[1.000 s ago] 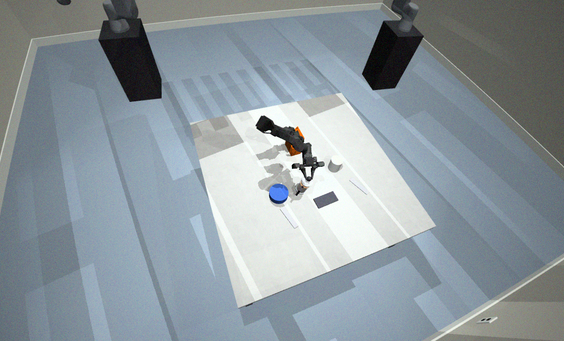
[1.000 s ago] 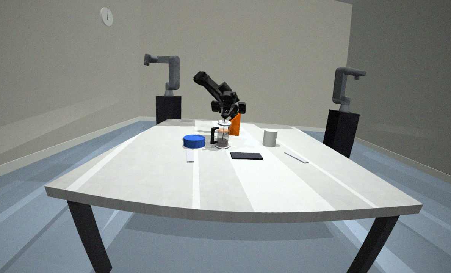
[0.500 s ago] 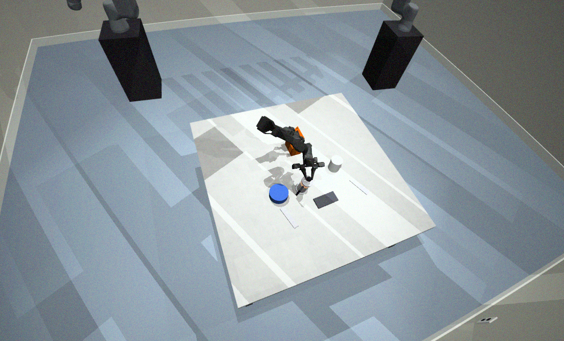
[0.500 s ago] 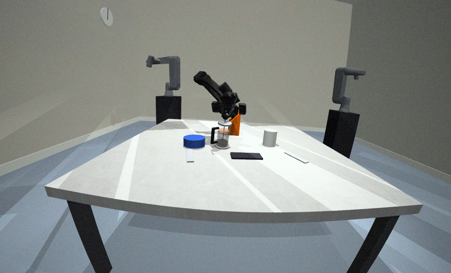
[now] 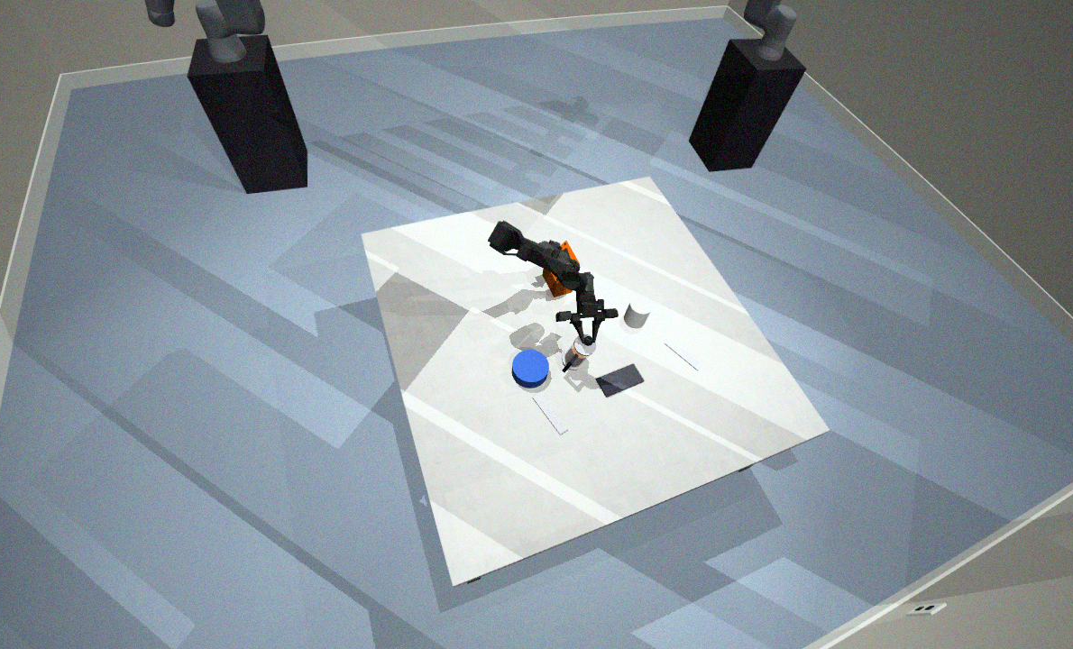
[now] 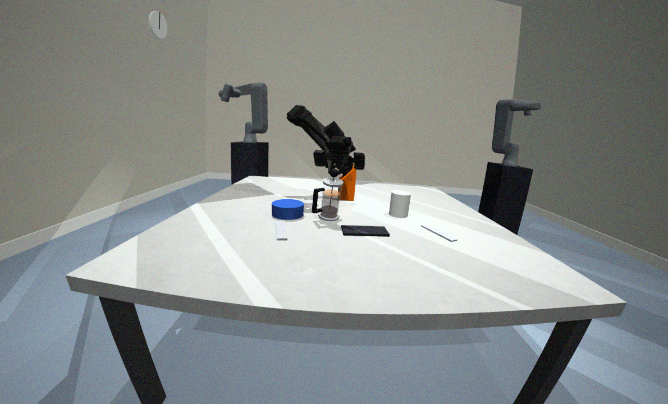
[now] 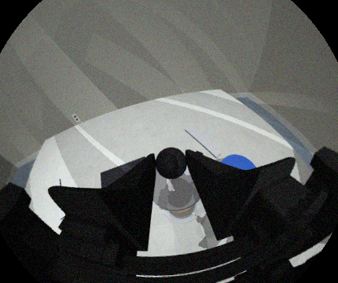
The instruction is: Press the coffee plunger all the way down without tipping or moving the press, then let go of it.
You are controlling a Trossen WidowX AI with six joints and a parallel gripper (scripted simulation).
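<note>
My gripper tip is 10 mm past the glass coffee press, 20 mm to the left of it and 90 mm above it. The rest, counted from my gripper tip: dark flat slab 70 mm ahead, 120 mm to the left, 170 mm below.
</note>
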